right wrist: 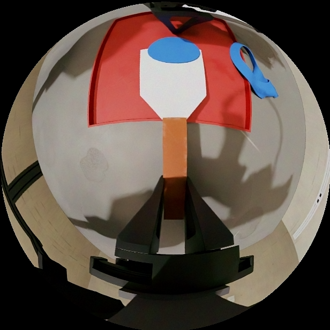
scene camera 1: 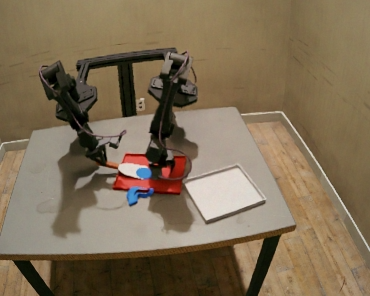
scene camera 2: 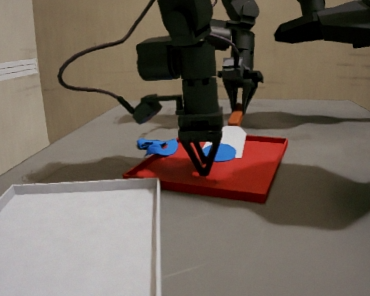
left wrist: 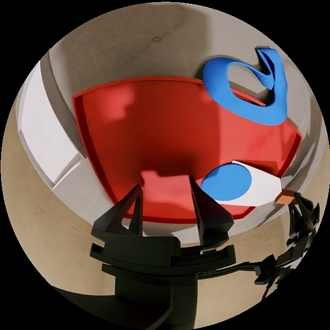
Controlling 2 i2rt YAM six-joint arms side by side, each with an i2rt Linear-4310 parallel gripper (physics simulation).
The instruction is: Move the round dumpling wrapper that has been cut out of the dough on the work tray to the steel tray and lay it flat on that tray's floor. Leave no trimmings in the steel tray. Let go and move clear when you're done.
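The round wrapper, a blue disc [scene camera 1: 143,173] [scene camera 2: 220,153] [left wrist: 226,182] [right wrist: 173,50], lies flat over the front end of a spatula's white blade [scene camera 1: 126,170] [scene camera 2: 234,136] [left wrist: 260,186] [right wrist: 172,85], in the red work tray [scene camera 1: 170,188] [scene camera 2: 250,175] [left wrist: 150,120] [right wrist: 117,90]. My right gripper [scene camera 2: 236,107] [right wrist: 174,179] is shut on the spatula's orange handle [scene camera 1: 111,164] [right wrist: 175,145]. My left gripper [scene camera 2: 203,173] [left wrist: 163,183] is open and empty, low over the work tray beside the disc. The whitish steel tray [scene camera 1: 225,192] [scene camera 2: 75,240] [left wrist: 45,130] holds no visible dough.
Blue trimmings [scene camera 1: 133,195] [scene camera 2: 167,147] [left wrist: 215,87] [right wrist: 265,91] form a loop with a twisted end, partly over the work tray's rim and partly on the table [scene camera 1: 100,225]. The steel tray stands to the right of the work tray in scene camera 1, with raised rims.
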